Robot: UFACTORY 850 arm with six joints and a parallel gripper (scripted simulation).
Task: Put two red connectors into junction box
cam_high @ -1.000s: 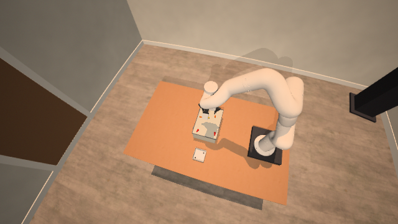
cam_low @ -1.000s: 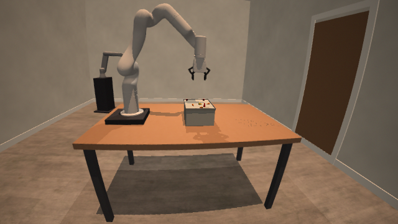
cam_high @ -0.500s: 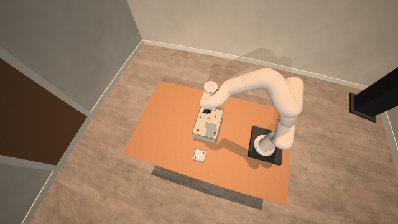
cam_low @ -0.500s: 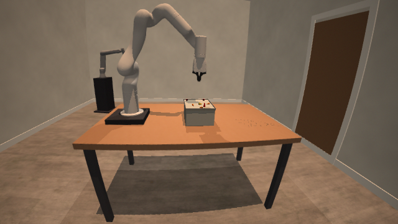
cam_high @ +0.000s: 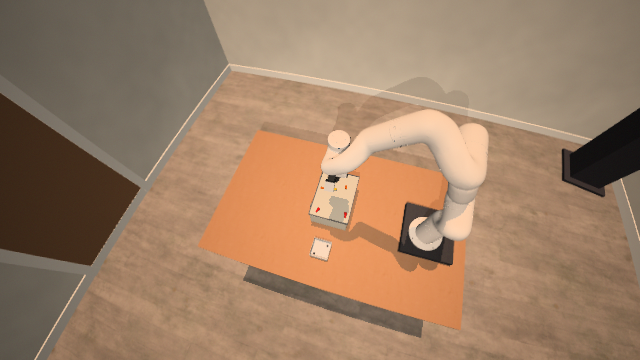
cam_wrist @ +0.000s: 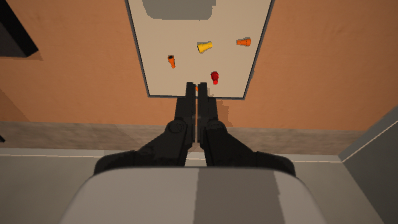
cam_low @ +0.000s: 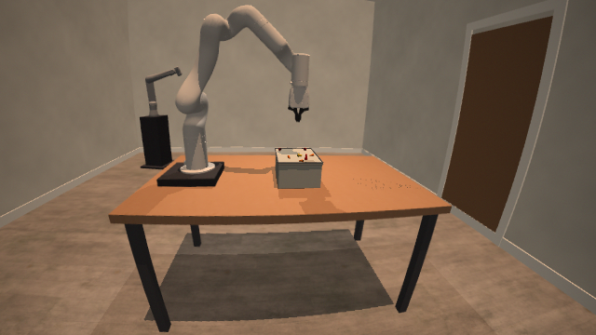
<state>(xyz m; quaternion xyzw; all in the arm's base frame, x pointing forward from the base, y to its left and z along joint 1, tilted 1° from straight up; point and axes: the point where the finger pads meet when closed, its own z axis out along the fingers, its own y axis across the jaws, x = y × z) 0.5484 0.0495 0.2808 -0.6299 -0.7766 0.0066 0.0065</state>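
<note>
Now: hand 330 mm above the steel junction box, 290 mm to the right of it and 50 mm past it. Round my hand: tool case 230 mm below; then yellow connector 190 mm below, 30 mm to the right, 20 mm ahead.
</note>
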